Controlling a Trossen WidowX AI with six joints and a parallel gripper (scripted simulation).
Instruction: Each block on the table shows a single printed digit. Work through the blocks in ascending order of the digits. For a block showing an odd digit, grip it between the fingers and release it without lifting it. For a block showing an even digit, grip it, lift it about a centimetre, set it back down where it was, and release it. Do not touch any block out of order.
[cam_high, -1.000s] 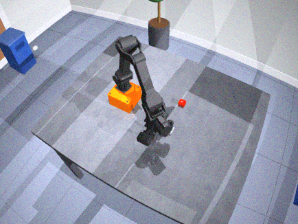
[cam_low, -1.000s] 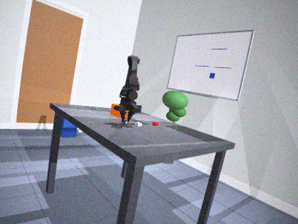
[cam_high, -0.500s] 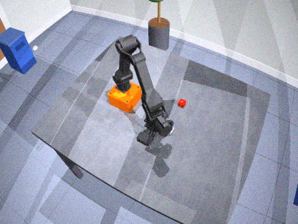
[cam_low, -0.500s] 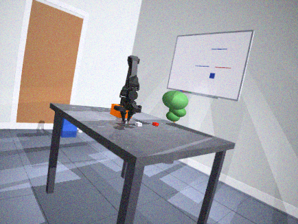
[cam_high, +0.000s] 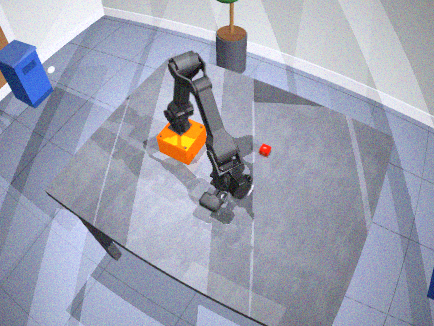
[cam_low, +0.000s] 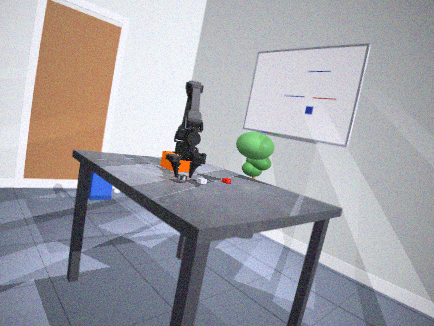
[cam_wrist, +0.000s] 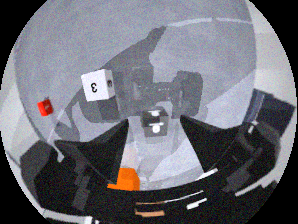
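Now: the dark grey block 10 mm behind my gripper tip. Also, from my gripper tip: white block (40 mm ahead, 70 mm to the left); then red block (10 mm ahead, 250 mm to the left).
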